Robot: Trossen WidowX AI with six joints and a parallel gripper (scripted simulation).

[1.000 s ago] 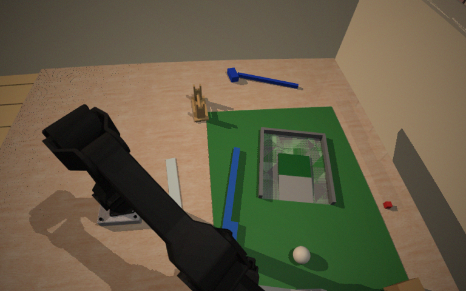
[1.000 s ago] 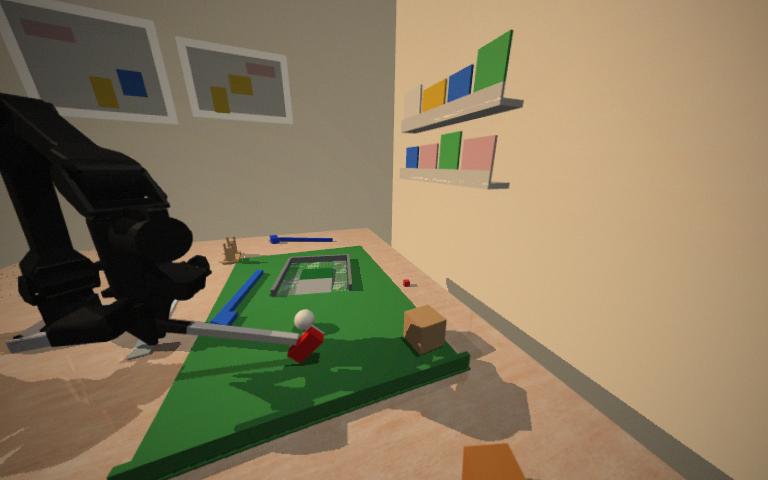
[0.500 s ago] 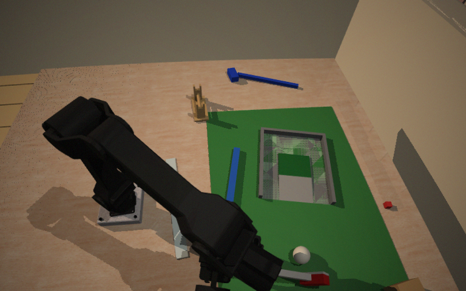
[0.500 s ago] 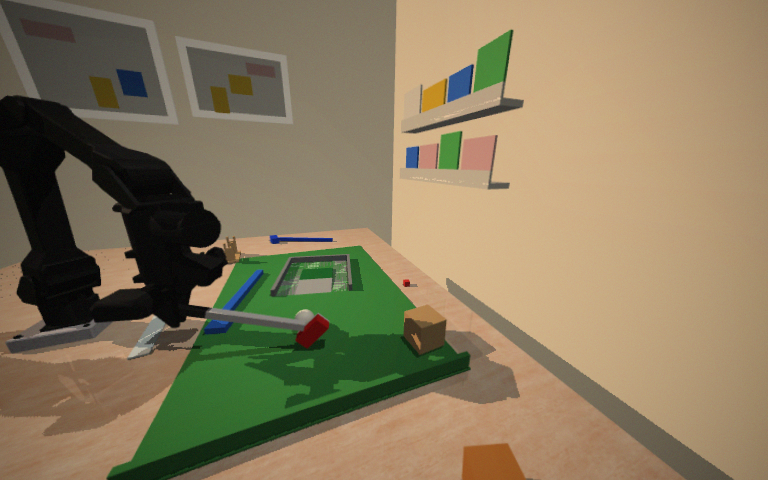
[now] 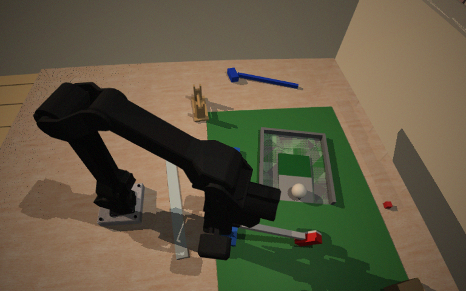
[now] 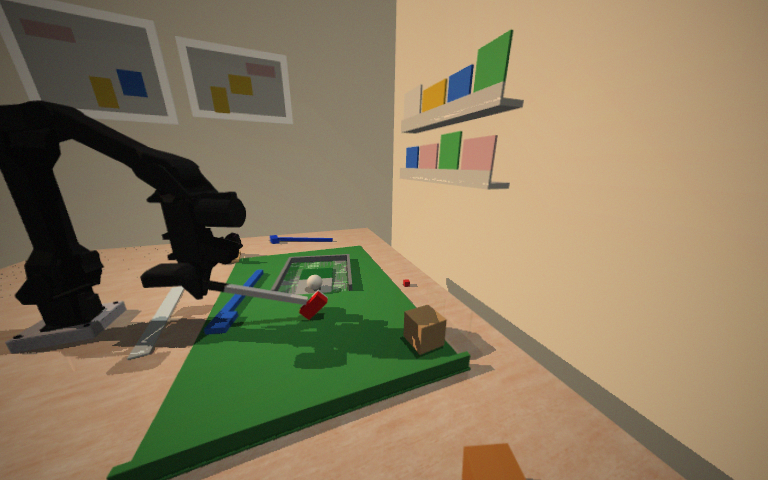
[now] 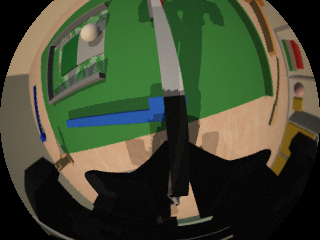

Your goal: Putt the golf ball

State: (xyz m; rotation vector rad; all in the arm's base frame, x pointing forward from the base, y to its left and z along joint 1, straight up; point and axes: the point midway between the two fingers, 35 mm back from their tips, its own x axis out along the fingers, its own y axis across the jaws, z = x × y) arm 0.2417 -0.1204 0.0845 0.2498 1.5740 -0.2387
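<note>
The red putter lies 110 mm ahead of my gripper tip, 30 mm to the right of it and 10 mm below it. The rest, counted from my gripper tip: white golf ball 240 mm ahead, 70 mm to the left, 50 mm below; wooden stand 10 mm ahead, 450 mm to the left, 40 mm below; pale strip 100 mm behind, 110 mm to the left, 70 mm below.
</note>
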